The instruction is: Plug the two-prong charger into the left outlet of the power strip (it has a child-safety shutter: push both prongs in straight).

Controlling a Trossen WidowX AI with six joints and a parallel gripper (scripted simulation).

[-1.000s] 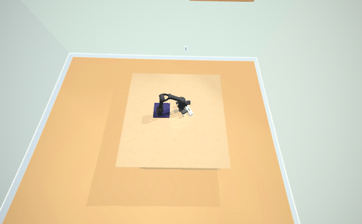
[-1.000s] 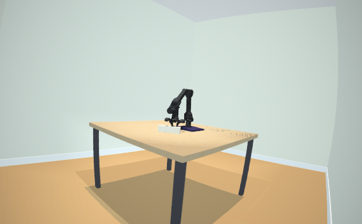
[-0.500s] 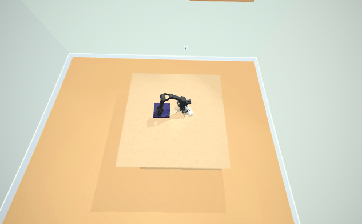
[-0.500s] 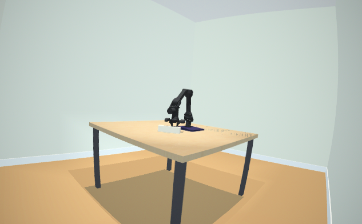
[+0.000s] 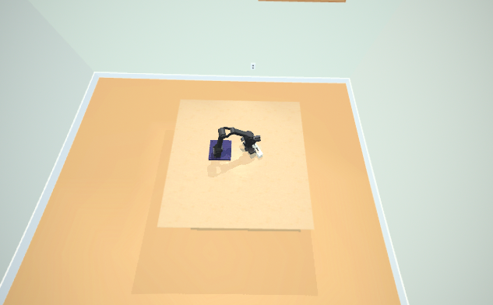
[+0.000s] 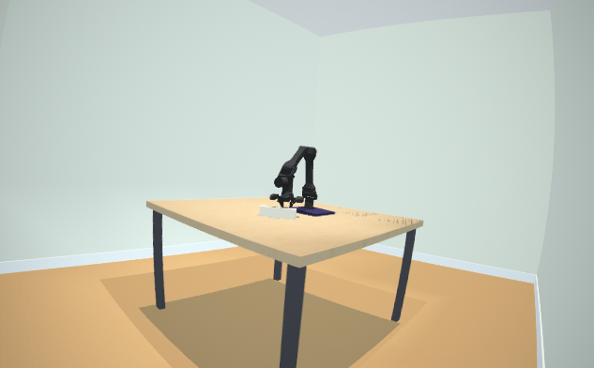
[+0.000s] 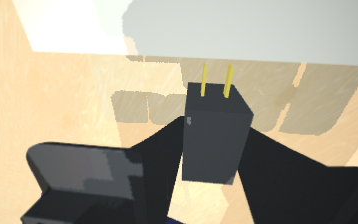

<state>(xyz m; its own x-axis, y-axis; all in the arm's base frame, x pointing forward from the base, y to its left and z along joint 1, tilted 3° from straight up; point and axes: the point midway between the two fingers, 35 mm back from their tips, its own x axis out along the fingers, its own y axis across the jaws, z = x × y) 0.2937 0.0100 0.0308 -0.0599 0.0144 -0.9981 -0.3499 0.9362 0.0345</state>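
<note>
Right now my gripper tip is 2 cm short of the two-prong charger, 1 cm to the right of it and 1 cm below it.
</note>
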